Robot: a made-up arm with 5 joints.
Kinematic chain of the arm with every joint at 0, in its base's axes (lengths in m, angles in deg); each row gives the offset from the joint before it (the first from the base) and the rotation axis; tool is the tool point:
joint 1: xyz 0 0 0.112 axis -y
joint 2: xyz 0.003 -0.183 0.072 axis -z
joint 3: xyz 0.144 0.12 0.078 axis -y
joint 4: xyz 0.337 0 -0.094 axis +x
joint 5: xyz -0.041 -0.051 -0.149 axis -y
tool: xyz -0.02 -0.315 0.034
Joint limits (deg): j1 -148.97..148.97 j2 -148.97..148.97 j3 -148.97..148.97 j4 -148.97..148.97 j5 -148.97..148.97
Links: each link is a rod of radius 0.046 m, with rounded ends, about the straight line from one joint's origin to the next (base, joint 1, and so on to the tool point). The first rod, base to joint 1, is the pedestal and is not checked.
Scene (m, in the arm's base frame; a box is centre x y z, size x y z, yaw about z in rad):
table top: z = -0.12
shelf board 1: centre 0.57 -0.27 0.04 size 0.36 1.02 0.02 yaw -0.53
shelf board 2: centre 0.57 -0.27 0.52 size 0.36 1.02 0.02 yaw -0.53
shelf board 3: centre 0.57 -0.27 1 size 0.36 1.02 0.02 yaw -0.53
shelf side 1: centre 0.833 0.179 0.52 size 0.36 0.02 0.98 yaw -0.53
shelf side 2: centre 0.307 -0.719 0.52 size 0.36 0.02 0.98 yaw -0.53
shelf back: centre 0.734 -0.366 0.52 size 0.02 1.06 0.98 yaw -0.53
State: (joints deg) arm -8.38 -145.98 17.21 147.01 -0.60
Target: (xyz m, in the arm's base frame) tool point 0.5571 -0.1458 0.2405
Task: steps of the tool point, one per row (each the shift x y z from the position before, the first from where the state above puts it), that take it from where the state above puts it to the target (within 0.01 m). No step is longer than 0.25 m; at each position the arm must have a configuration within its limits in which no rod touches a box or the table.
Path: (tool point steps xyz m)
1: -0.0263 0.1831 -0.0350
2: 0.0321 0.1985 -0.0282
3: 0.0978 0.1897 -0.0202
4: 0.1598 0.1544 -0.0116
5: 0.2062 0.0952 -0.0020
6: 0.2280 0.0204 0.0086
7: 0.1756 -0.0586 -0.0595
8: 0.1576 -0.1113 -0.0046
9: 0.1144 -0.1494 0.0364
10: 0.0570 -0.1694 0.0551
11: -0.0011 -0.1706 0.0507

